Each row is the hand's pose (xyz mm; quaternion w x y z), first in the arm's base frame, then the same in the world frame.
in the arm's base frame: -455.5 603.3 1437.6 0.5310 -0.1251 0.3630 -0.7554
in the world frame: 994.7 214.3 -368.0 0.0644 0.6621 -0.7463 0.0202
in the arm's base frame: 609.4 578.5 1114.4 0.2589 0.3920 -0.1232 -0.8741
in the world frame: 33.9 629.5 -746.9 0.1991 -0.6089 0.4026 -0.6538
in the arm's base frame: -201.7 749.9 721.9 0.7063 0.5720 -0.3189 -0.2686
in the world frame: 397.5 433.1 71.9 0.4400 0.1121 0.6441 -0.6156
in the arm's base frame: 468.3 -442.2 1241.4 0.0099 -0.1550 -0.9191 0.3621
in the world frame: -93.9 -352.1 -1060.3 0.8452 0.3627 -0.3835 0.0834
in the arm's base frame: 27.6 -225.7 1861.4 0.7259 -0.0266 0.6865 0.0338
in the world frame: 681.6 -322.7 -1212.9 0.3844 -0.1048 -0.8867 -0.2344
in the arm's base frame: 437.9 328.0 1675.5 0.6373 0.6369 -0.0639 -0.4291
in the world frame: 441.9 346.5 -1147.5 0.1842 -0.0494 0.7035 -0.6847
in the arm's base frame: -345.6 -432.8 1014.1 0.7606 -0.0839 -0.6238 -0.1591
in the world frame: 329.9 -691.7 -412.8 0.8573 0.0303 0.5128 -0.0324
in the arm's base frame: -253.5 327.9 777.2 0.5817 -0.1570 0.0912 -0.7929
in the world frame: 341.9 30.2 -63.5 0.2115 -0.6734 0.7064 -0.0525
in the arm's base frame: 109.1 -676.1 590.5 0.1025 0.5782 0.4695 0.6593
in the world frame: -336.0 -733.8 -425.4 0.5679 -0.7775 -0.1721 0.2083
